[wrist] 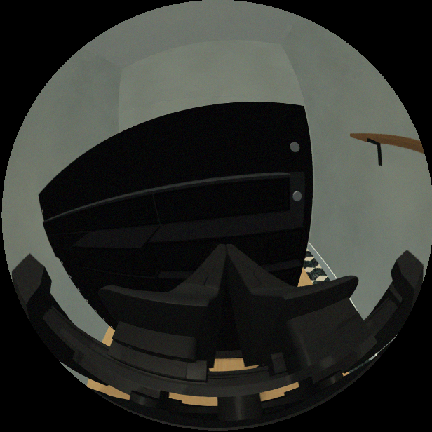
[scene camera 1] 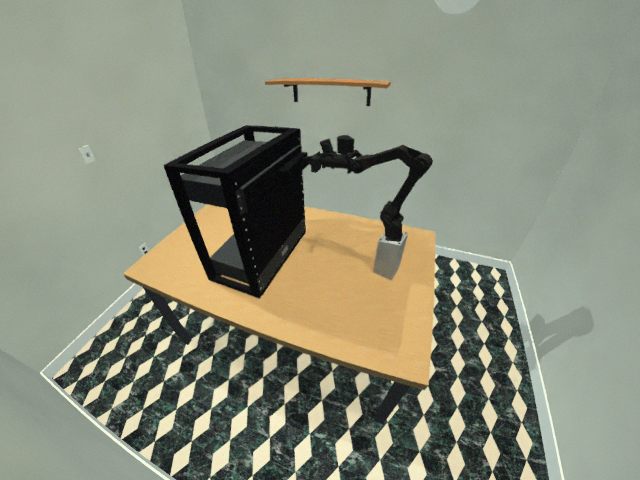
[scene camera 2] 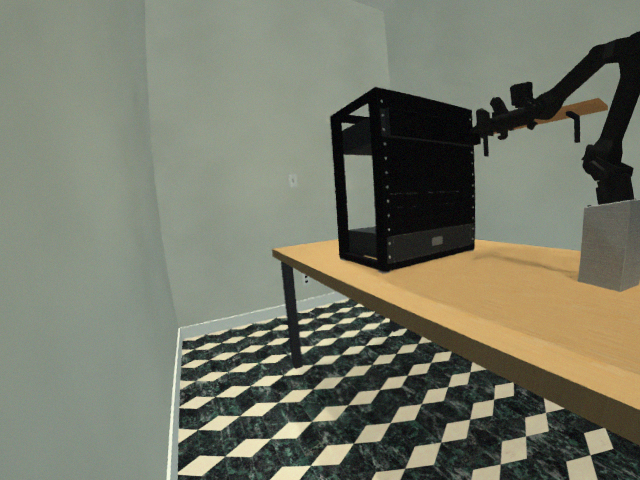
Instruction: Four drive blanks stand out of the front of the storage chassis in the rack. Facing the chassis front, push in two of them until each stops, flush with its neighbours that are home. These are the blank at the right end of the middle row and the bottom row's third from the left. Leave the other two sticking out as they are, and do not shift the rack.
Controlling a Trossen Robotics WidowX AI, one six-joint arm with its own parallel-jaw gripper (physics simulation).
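Places are measured from the arm's base along level axes (x ahead, y left, z up), in centimetres.
Pixels of known places: gripper, fingertip midpoint: [scene camera 1: 302, 158] [scene camera 2: 470, 131]; arm's base, origin of the base link: [scene camera 1: 394, 236] [scene camera 2: 617, 202].
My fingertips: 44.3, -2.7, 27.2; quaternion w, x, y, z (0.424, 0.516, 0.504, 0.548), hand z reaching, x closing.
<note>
For each thing: its top centre in the pictures, then the offset to it from my fingertips, as dx, dy, dz. "*": a spot on its surface instead. Level surfaces: height alone.
- black rack, surface spot: [scene camera 2: 379, 180] * +3.2, +41.9, -18.1
- wooden table, its level: dz -48.0
- grey panel, middle of its top: [scene camera 2: 435, 228] [scene camera 1: 282, 243] +4.0, +16.7, -35.9
The black storage chassis [scene camera 1: 273, 196] [scene camera 2: 429, 173] [wrist: 225, 192] sits in the black rack [scene camera 1: 240, 227] [scene camera 2: 379, 180]. Its front is very dark, so rows and seams are hard to tell. In the wrist view a sticking-out blank [wrist: 230, 228] shows a paler upper face towards the right end, and another paler ledge [wrist: 112, 237] lies left of it. Lower ledges show faintly beside the fingers; their exact positions are unclear. My gripper [scene camera 1: 307, 160] [scene camera 2: 476, 135] [wrist: 224, 250] is shut and empty. Its tips are at the upper right part of the chassis front; contact is hidden.
The rack stands upright on the wooden table [scene camera 1: 336, 299] [scene camera 2: 516, 304]. A grey panel [scene camera 2: 413, 244] fills the rack's bottom. The arm's pale pedestal [scene camera 1: 388, 258] [scene camera 2: 604, 248] stands in front of the rack. A wooden wall shelf [scene camera 1: 328, 82] [scene camera 2: 594, 106] [wrist: 400, 140] is behind.
</note>
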